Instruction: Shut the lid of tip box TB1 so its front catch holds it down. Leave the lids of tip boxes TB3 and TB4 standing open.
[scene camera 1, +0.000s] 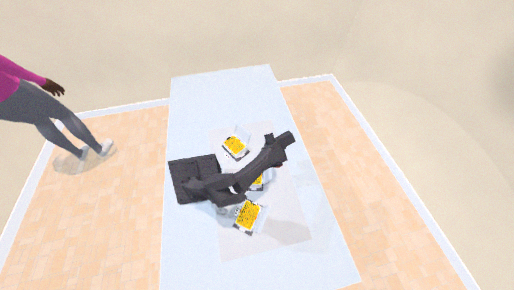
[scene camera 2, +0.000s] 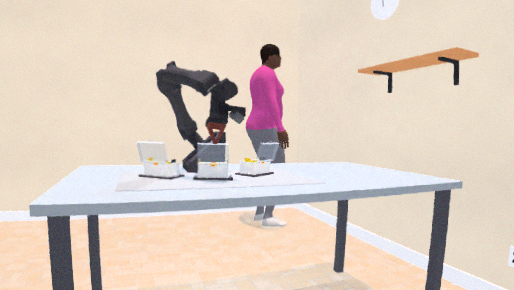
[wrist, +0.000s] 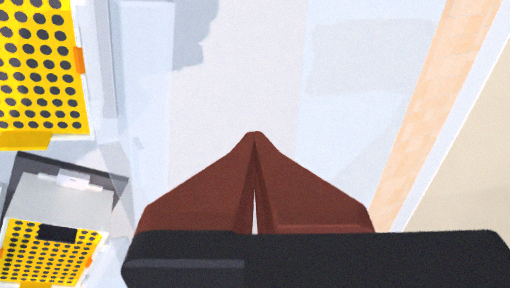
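Pixels of known places: gripper, fingertip midpoint: (scene camera 1: 278, 166) (scene camera 2: 215, 144) (wrist: 254, 143); arm's base, origin of the base link: (scene camera 1: 193, 179).
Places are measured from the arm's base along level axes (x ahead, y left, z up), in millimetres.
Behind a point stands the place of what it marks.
My gripper (scene camera 1: 278, 165) @(x 440, y -24, z 36 mm) (scene camera 2: 216, 141) @(x 440, y -24, z 36 mm) (wrist: 254, 143) @(x 440, y -24, z 36 mm) is shut and empty. Its red fingertips point down at about the height of the middle box's lid top in scene camera 2; touching cannot be told. The middle box (scene camera 1: 258, 179) @(x 332, y -40, z -52 mm) (scene camera 2: 213, 171) (wrist: 41, 65) @(x 332, y -13, z -52 mm) has its clear lid (scene camera 2: 213, 152) @(x 392, y -20, z 2 mm) (wrist: 147, 100) @(x 400, y 4, z 35 mm) standing open, left of my fingers in the wrist view. TB3 (scene camera 1: 248, 215) (scene camera 2: 161, 169) @(x 299, y -210, z -73 mm) (wrist: 65, 200) @(x 283, y -158, z -77 mm) has its lid (scene camera 2: 152, 151) @(x 317, y -246, z -1 mm) open. The third box (scene camera 1: 235, 145) (scene camera 2: 256, 166) @(x 291, y 191, z -67 mm) has its lid (scene camera 2: 268, 151) @(x 299, y 241, z -1 mm) open. Labels are unreadable, so which of these two is TB1 or TB4 is unclear.
The boxes stand on a pale mat (scene camera 1: 292, 220) @(x 467, y -267, z -109 mm) (scene camera 2: 130, 184) @(x 427, y -324, z -109 mm) on the table (scene camera 1: 220, 95) @(x 170, y 723, z -112 mm) (scene camera 2: 375, 180) @(x 497, y 665, z -112 mm). My arm (scene camera 1: 255, 165) @(x 302, y -130, z 327 mm) (scene camera 2: 175, 100) @(x 156, y -147, z 212 mm) reaches over the middle box and partly hides it in scene camera 1. A person (scene camera 1: 35, 107) (scene camera 2: 265, 100) stands beyond the table.
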